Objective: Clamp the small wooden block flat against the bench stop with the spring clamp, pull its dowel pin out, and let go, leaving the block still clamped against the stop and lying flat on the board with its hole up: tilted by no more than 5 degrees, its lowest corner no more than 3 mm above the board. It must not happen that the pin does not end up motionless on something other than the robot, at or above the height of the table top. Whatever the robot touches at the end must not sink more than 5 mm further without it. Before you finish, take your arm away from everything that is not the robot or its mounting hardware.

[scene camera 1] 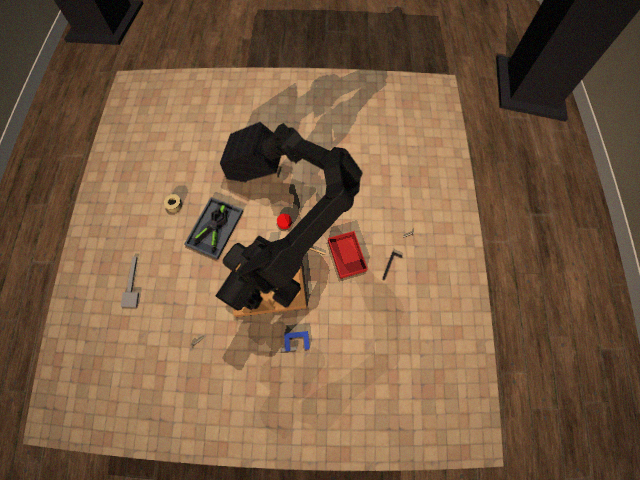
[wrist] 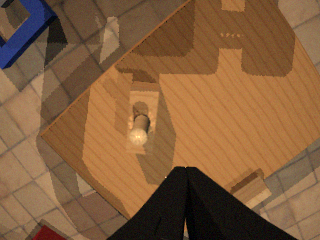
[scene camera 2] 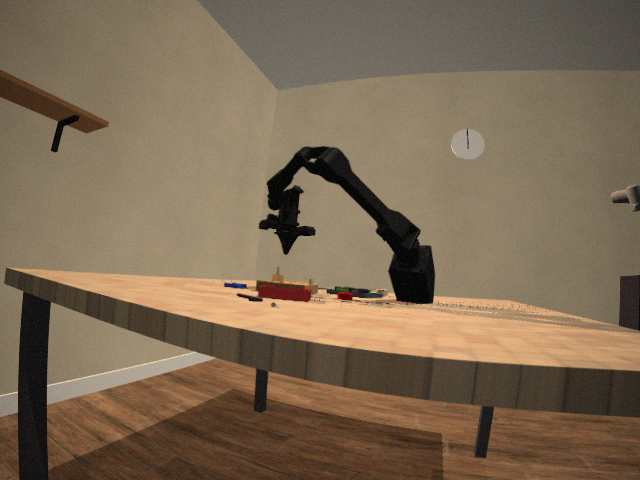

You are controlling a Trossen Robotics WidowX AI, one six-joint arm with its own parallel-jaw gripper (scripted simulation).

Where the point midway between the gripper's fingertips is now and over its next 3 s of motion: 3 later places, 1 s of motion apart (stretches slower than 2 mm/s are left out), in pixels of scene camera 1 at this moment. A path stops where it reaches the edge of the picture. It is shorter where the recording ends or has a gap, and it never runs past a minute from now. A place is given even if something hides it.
The gripper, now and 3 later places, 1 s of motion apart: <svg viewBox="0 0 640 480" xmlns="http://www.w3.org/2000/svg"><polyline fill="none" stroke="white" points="265,283 268,292 272,300 275,302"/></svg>
